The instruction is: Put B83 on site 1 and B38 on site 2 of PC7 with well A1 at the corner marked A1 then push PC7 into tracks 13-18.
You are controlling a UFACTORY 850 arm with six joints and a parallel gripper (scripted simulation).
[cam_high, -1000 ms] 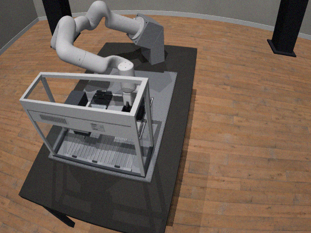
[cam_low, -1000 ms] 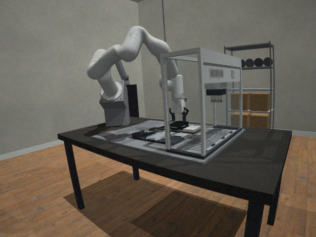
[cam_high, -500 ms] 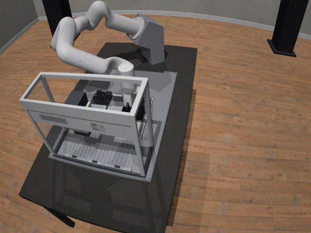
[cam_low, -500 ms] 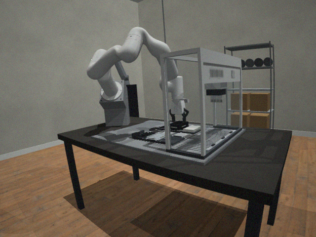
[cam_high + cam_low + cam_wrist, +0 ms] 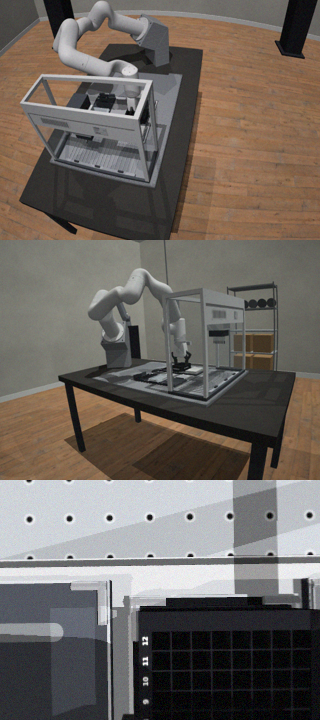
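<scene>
Now: the black deep-well block B83 2 cm below my hand. From my hand the other things lie so: white plate b38: 25 cm to the right, 4 cm below, 1 cm behind; then post: 42 cm to the right, 19 cm above, 17 cm ahead; then dark plate carrier PC7: 25 cm to the right, 4 cm below, 2 cm behind.
</scene>
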